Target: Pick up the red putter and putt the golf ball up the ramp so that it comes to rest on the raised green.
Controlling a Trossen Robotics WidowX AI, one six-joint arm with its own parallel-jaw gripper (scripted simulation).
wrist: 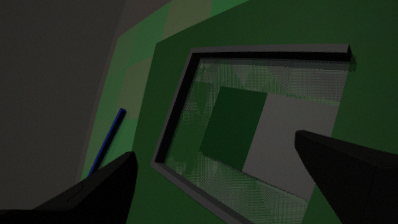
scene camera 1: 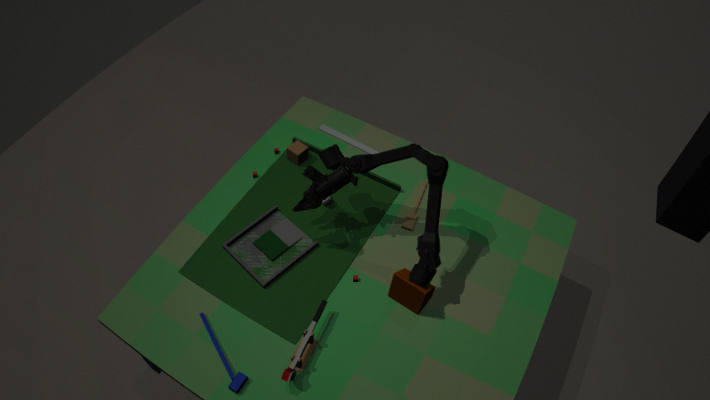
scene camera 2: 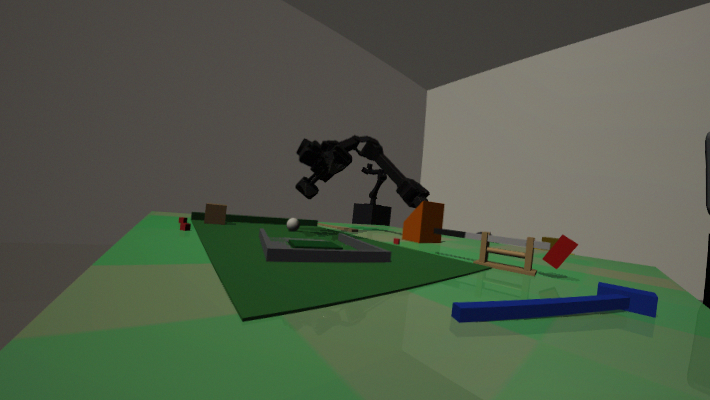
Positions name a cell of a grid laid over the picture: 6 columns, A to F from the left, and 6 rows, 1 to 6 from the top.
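I can see my gripper in scene camera 1 (C4) and in scene camera 2 (C3). My gripper is visible to me in the wrist view (D5) as well.
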